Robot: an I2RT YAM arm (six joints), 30 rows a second.
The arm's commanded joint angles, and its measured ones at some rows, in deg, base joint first. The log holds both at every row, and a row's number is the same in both.
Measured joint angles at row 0: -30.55 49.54 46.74 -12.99 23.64 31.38
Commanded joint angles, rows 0 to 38: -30.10 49.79 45.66 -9.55 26.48 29.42; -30.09 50.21 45.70 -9.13 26.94 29.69; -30.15 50.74 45.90 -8.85 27.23 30.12; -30.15 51.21 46.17 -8.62 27.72 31.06; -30.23 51.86 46.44 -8.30 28.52 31.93; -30.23 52.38 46.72 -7.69 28.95 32.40; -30.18 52.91 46.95 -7.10 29.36 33.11; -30.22 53.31 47.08 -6.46 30.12 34.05; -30.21 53.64 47.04 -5.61 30.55 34.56; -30.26 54.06 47.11 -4.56 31.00 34.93; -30.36 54.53 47.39 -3.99 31.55 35.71; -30.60 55.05 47.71 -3.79 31.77 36.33; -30.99 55.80 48.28 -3.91 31.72 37.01; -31.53 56.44 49.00 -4.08 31.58 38.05; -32.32 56.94 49.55 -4.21 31.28 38.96; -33.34 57.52 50.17 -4.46 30.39 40.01; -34.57 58.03 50.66 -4.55 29.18 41.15; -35.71 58.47 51.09 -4.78 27.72 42.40; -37.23 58.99 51.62 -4.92 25.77 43.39; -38.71 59.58 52.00 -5.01 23.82 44.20; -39.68 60.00 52.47 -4.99 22.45 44.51; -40.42 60.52 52.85 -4.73 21.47 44.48; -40.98 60.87 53.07 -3.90 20.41 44.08; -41.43 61.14 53.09 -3.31 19.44 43.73; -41.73 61.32 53.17 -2.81 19.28 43.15; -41.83 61.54 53.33 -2.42 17.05 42.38; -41.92 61.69 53.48 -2.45 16.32 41.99; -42.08 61.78 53.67 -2.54 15.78 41.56; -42.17 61.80 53.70 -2.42 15.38 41.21; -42.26 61.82 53.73 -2.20 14.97 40.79; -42.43 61.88 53.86 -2.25 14.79 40.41; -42.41 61.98 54.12 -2.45 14.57 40.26; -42.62 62.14 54.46 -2.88 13.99 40.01; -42.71 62.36 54.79 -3.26 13.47 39.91; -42.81 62.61 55.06 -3.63 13.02 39.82; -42.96 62.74 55.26 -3.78 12.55 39.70; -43.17 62.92 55.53 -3.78 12.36 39.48; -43.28 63.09 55.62 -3.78 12.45 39.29; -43.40 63.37 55.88 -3.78 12.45 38.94
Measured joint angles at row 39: -42.85 62.89 53.47 -4.01 13.63 40.66
